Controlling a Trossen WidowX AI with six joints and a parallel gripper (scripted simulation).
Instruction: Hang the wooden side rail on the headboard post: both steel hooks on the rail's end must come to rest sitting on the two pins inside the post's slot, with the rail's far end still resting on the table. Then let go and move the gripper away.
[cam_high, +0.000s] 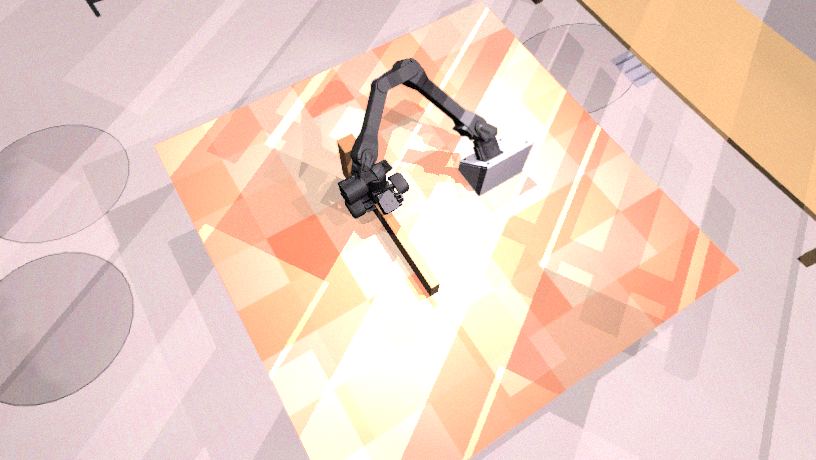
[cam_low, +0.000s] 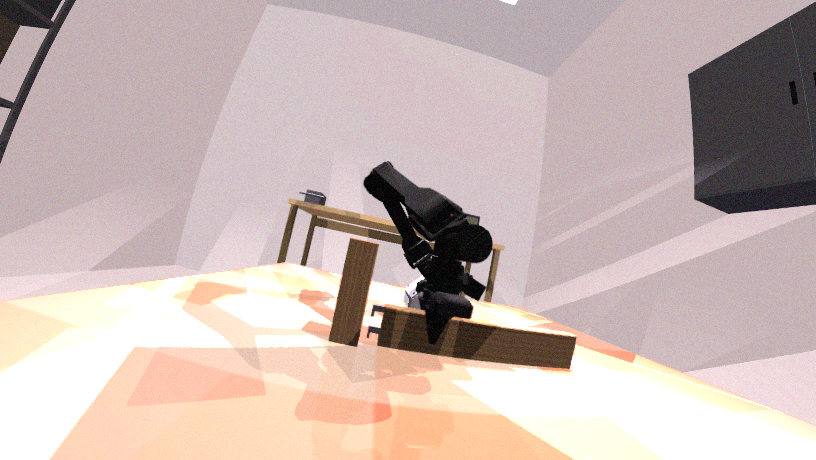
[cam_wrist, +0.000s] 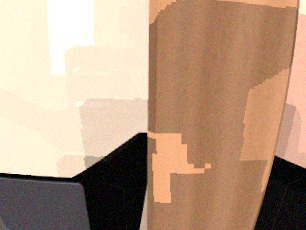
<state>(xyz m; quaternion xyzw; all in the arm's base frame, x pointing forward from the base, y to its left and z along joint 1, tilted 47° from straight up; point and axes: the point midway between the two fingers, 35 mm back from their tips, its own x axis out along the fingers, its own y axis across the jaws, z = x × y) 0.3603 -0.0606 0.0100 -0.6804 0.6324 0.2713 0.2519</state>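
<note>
Right now my gripper tip is 1 cm short of the headboard post, 15 cm to the left of it and 6 cm below it.
</note>
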